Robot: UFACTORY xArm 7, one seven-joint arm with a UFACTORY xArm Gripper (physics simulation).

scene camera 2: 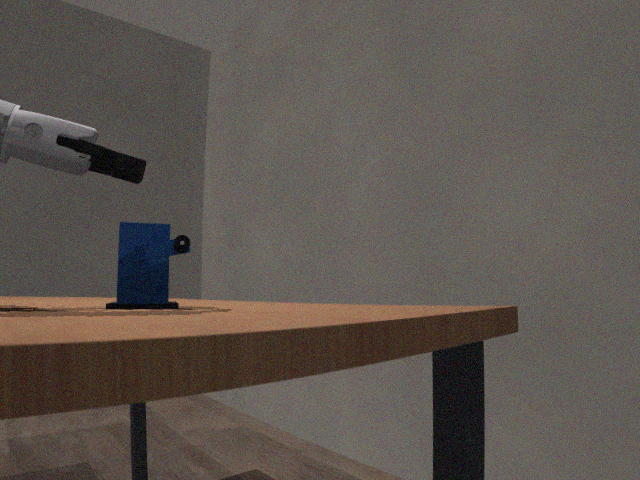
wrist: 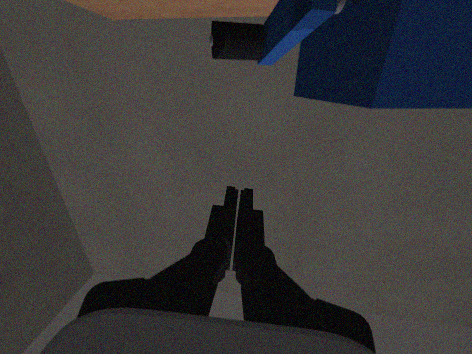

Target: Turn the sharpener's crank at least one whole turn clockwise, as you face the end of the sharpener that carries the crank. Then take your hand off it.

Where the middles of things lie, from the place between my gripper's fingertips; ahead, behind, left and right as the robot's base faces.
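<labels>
Black crank knob (wrist: pixel 231 40): my hand 100 mm above it, 60 mm short of it, 20 mm to the left of it. Blue sharpener (scene camera 2: pixel 145 284): 130 mm below my hand, 50 mm ahead of it, 70 mm to the left of it.
</labels>
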